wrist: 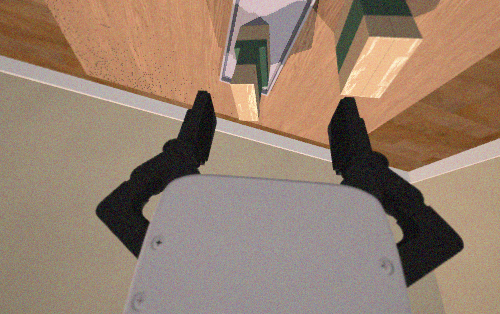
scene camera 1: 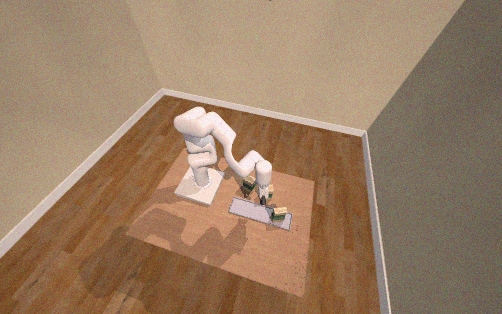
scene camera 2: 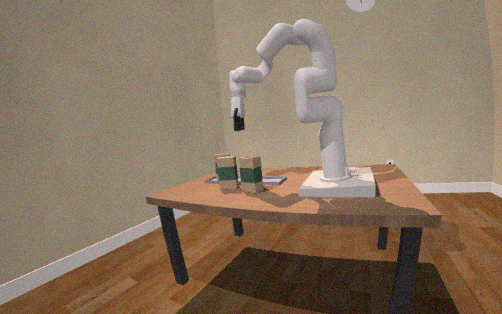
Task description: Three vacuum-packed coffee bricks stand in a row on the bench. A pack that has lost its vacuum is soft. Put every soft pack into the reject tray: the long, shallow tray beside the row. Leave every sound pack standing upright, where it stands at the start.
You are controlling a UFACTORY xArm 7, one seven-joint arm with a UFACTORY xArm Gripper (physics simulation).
In view: the gripper [wrist: 272, 109], a coffee pack [scene camera 2: 250, 168] and a coffee pack [wrist: 252, 48].
